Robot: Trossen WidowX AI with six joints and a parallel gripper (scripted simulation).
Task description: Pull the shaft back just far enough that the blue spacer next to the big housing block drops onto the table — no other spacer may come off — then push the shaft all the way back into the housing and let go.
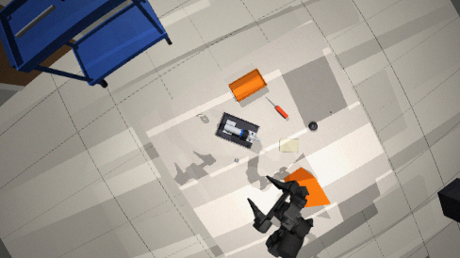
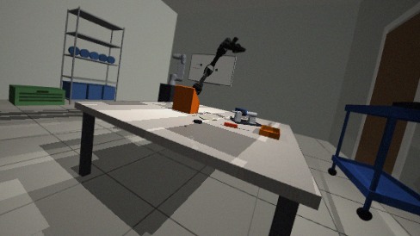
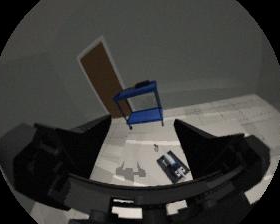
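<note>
Now: gripper tip 530 mm above the grey shaft, 90 mm short of it and 50 mm to the left of it. Round my gripper tip: orange tray: 600 mm below, 350 mm ahead, 200 mm to the right.
</note>
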